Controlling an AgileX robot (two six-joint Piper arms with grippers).
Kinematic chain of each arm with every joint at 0, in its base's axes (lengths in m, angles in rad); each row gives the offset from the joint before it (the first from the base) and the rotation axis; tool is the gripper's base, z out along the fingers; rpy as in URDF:
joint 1: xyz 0 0 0.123 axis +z
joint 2: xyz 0 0 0 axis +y
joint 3: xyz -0.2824 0 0.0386 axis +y
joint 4: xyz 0.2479 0 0.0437 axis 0.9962 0 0.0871
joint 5: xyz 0 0 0 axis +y
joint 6: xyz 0.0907 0 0.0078 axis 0.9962 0 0.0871
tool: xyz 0 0 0 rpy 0 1.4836 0
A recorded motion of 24 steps. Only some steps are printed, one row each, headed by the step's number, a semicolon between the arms.
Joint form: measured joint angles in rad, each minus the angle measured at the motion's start. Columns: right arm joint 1, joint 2, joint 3, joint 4, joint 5, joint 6; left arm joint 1, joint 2, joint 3, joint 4, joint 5, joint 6.
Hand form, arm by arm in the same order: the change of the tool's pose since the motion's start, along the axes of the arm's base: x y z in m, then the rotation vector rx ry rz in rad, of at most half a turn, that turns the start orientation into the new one. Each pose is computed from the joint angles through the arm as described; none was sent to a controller.
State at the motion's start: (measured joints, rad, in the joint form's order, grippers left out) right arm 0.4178 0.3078 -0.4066 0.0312 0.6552 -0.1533; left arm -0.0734 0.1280 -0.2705 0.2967 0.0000 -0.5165
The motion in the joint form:
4: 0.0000 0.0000 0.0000 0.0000 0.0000 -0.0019; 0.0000 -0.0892 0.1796 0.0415 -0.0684 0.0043
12: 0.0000 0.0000 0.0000 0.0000 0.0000 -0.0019; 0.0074 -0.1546 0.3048 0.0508 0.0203 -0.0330
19: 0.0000 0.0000 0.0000 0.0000 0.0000 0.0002; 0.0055 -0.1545 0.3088 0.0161 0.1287 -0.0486
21: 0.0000 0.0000 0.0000 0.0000 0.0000 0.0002; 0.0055 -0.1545 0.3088 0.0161 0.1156 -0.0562
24: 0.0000 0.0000 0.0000 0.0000 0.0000 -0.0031; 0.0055 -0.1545 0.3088 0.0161 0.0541 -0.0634
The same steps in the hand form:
4: 0.0000 0.0000 0.0000 -0.0015 -0.0007 0.0009; 0.0009 -0.0021 -0.0490 0.0506 0.0217 -0.0125
12: 0.0000 0.0000 0.0000 -0.0015 -0.0007 0.0009; 0.0031 0.0008 -0.0952 0.0283 0.1678 0.0168
19: 0.0000 0.0000 0.0000 0.0002 0.0001 -0.0001; 0.0035 0.0037 -0.1059 -0.0189 0.2781 0.0417
21: 0.0000 0.0000 0.0000 0.0002 0.0001 -0.0001; 0.0035 0.0033 -0.1048 -0.0267 0.2661 0.0368
24: 0.0000 0.0000 0.0000 -0.0025 -0.0012 0.0014; 0.0035 0.0016 -0.0995 -0.0349 0.2083 0.0160

